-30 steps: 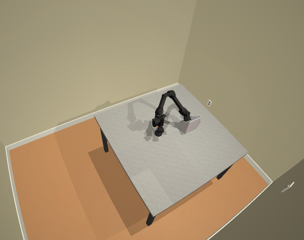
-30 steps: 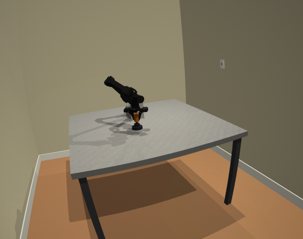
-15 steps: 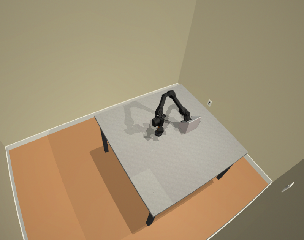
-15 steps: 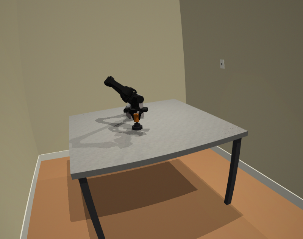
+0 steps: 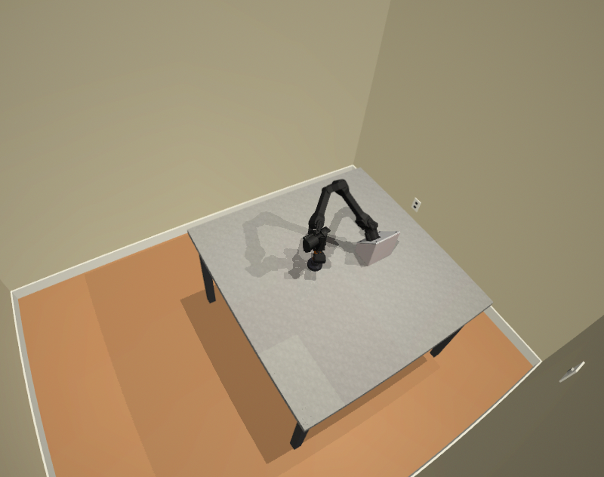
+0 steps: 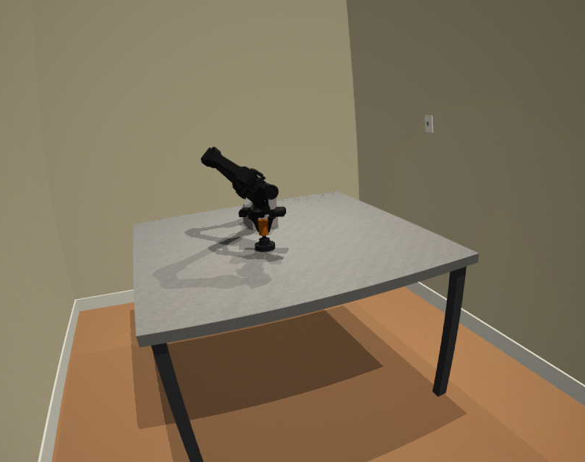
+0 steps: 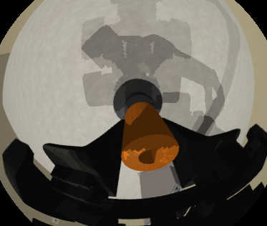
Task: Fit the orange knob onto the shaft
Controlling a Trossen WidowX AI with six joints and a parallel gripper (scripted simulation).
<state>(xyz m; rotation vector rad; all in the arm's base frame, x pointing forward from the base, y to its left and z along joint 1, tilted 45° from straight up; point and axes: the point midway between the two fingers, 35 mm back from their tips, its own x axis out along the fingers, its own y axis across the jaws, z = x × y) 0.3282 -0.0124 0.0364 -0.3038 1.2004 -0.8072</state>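
My gripper tip is now 2 cm below the orange knob. Also, from my gripper tip: dark round pedestal 4 cm below, 1 cm ahead.
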